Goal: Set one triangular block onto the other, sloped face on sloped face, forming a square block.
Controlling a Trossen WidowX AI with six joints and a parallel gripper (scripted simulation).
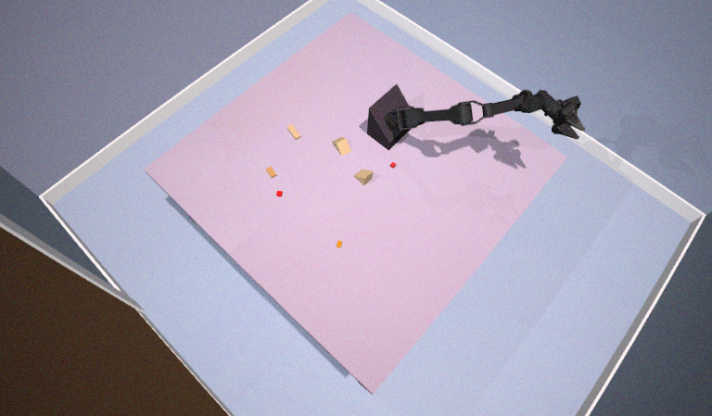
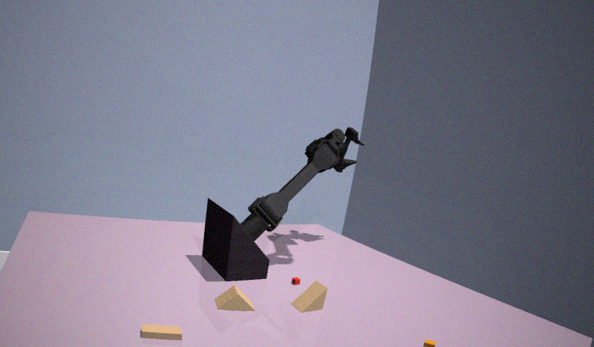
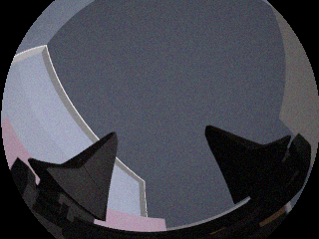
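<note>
The block lies 44 cm ahead of my gripper tip, 75 cm to the right of it and 35 cm below it. Also, from my gripper tip: orange cube (78 cm ahead, 45 cm to the right, 37 cm below).
</note>
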